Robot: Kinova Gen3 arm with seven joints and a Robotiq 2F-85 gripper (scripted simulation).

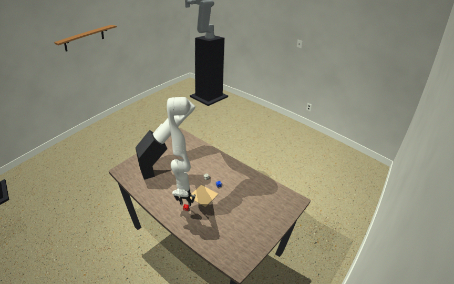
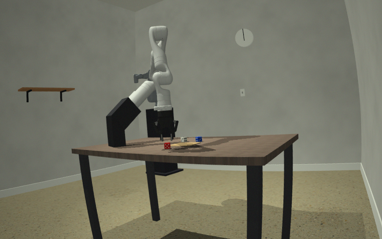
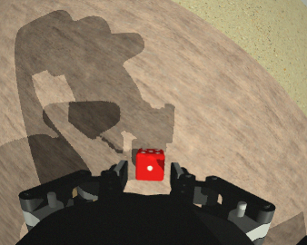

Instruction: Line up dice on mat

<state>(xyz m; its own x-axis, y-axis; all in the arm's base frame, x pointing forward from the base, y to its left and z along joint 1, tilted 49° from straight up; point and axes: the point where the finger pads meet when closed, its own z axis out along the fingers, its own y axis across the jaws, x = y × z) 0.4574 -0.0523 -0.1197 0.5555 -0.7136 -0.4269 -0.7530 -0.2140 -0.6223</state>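
Right now the red die is 40 mm below my hand. Round my hand: blue die 10 mm behind, 300 mm to the left, 40 mm below; then tan mat 10 mm behind, 160 mm to the left, 50 mm below; then white die 120 mm behind, 290 mm to the left, 40 mm below.
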